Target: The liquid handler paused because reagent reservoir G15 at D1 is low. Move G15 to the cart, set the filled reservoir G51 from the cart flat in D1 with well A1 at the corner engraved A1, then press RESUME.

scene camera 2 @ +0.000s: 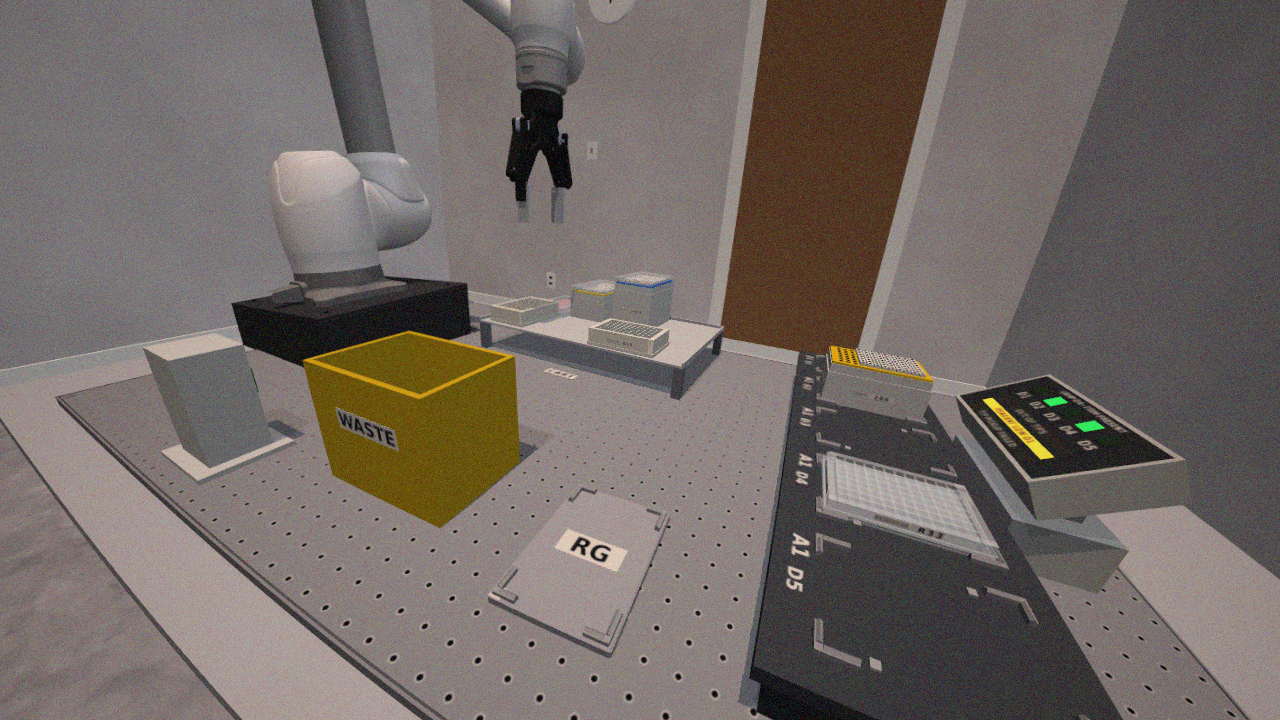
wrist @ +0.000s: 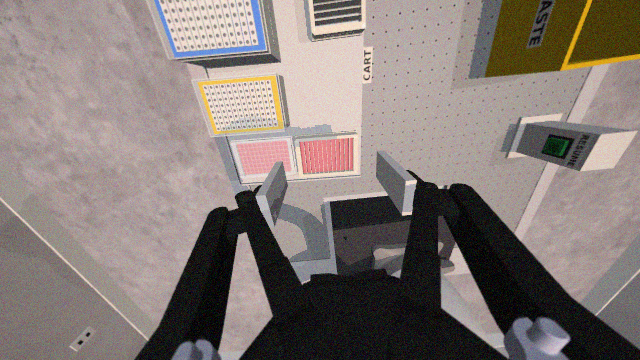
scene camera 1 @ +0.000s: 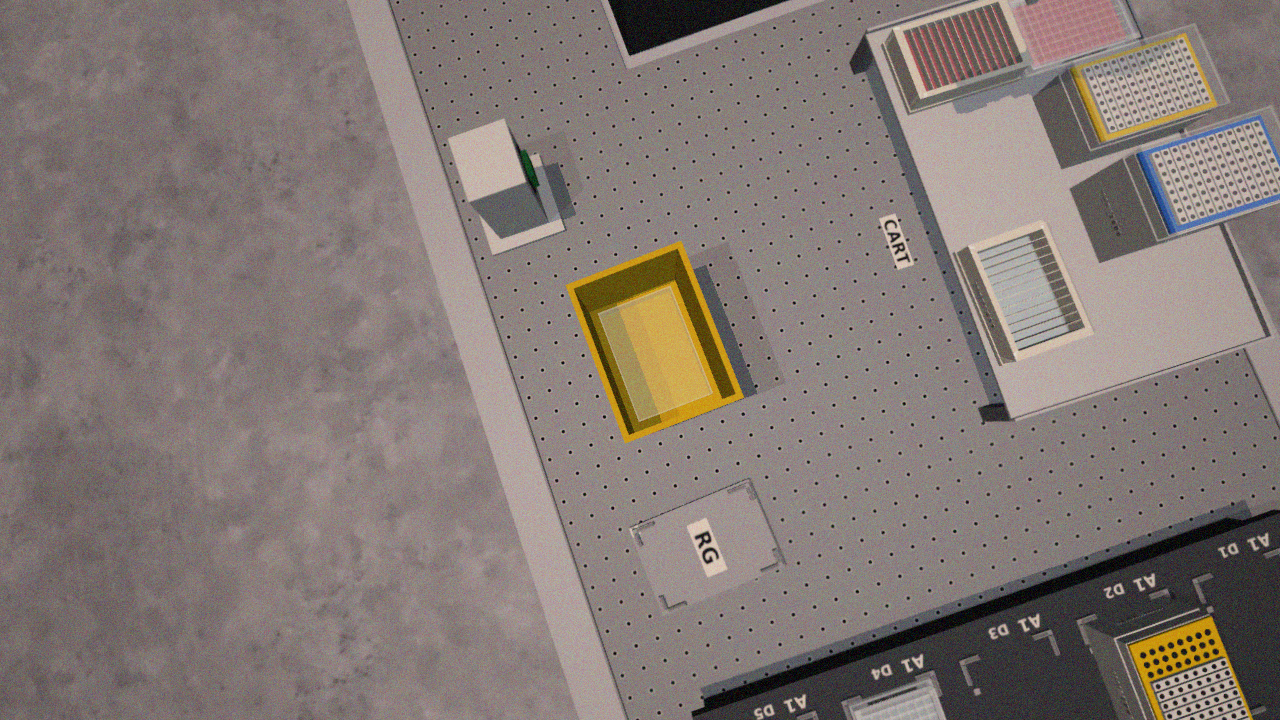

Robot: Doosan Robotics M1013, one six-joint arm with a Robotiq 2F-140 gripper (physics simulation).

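Pixels of known places: gripper, between the fingertips: point(scene camera 2: 542, 222) point(wrist: 330, 169); arm's base, origin of its link: point(scene camera 2: 345, 294) point(wrist: 401, 264).
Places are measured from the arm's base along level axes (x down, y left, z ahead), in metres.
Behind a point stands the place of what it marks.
My gripper point(scene camera 2: 540, 214) @(z 0.372, x -0.167, y 0.195 m) point(wrist: 330, 169) @(z 0.372, x -0.167, y 0.195 m) is open and empty, high above the cart point(scene camera 1: 1154, 295) @(z 0.636, x 0.034, y 0.309 m) point(scene camera 2: 689, 335) @(z 0.666, x 0.034, y 0.303 m) point(wrist: 325, 90) @(z 0.450, x 0.034, y 0.189 m); it does not show in scene camera 1. A reservoir with red channels point(scene camera 1: 962, 51) @(z 0.332, x 0.005, y 0.193 m) point(scene camera 2: 523, 310) @(z 0.365, x 0.002, y 0.143 m) point(wrist: 327, 155) @(z 0.329, x 0.011, y 0.192 m) sits flat at a cart corner beside a pink plate. A reservoir with pale, clear channels point(scene camera 1: 1027, 291) @(z 0.593, x 0.026, y 0.179 m) point(scene camera 2: 628, 336) @(z 0.611, x 0.004, y 0.127 m) point(wrist: 337, 15) @(z 0.556, x 0.023, y 0.164 m) sits flat near the opposite end. I cannot read either's label. The D1 label point(scene camera 1: 1244, 546) @(z 0.903, x 0.034, y 0.301 m) shows at the frame edge; most of its nest is out of view. The green RESUME button point(scene camera 1: 529, 168) @(z 0.320, x -0.001, y -0.279 m) point(wrist: 556, 146) @(z 0.316, x 0.009, y -0.276 m) faces the cart side.
The cart also holds the pink plate point(scene camera 1: 1074, 31) @(z 0.339, x 0.023, y 0.327 m) point(wrist: 264, 156) @(z 0.333, x 0.021, y 0.327 m) and tall yellow point(scene camera 1: 1145, 89) @(z 0.440, x -0.031, y 0.325 m) point(wrist: 242, 105) @(z 0.437, x -0.031, y 0.327 m) and blue point(scene camera 1: 1217, 170) @(z 0.541, x -0.064, y 0.327 m) point(wrist: 215, 25) @(z 0.531, x -0.064, y 0.324 m) tip racks. A yellow waste bin point(scene camera 1: 687, 413) @(z 0.611, x -0.041, y -0.200 m) point(scene camera 2: 447, 447) @(z 0.619, x 0.016, y -0.243 m) stands near the RG pad point(scene camera 1: 666, 573) @(z 0.771, x 0.086, y -0.269 m) point(scene camera 2: 554, 600) @(z 0.759, x 0.086, y -0.272 m). A tip rack point(scene camera 1: 1194, 680) @(z 0.971, x -0.030, y 0.164 m) point(scene camera 2: 877, 385) @(z 0.989, x -0.006, y 0.120 m) stands at D2.
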